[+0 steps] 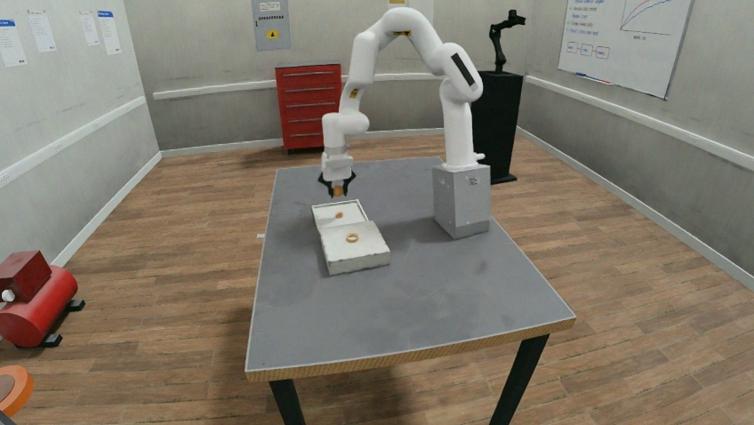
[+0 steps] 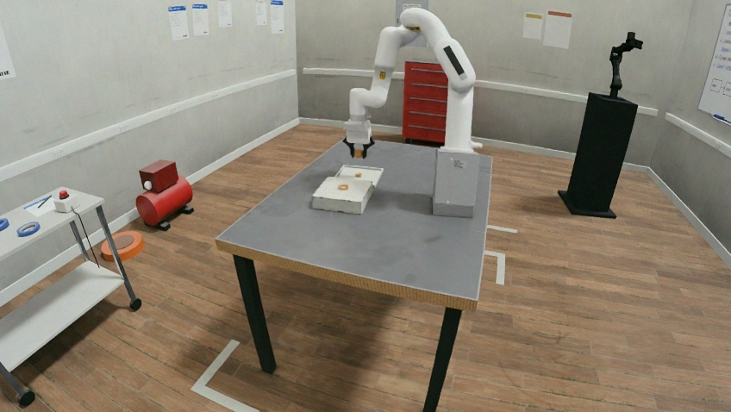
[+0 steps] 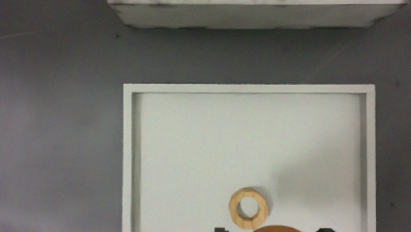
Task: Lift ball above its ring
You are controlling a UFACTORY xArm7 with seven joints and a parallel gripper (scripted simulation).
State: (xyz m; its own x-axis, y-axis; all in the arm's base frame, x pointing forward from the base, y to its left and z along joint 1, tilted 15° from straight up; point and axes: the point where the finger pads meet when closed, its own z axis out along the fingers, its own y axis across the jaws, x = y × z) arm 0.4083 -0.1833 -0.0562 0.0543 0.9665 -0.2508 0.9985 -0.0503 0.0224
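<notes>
Right now the orange ball is right at my hand. The rest, counted from my hand: ring rest 110 mm below; white block 240 mm to the left, 70 mm below, 10 mm ahead.
</notes>
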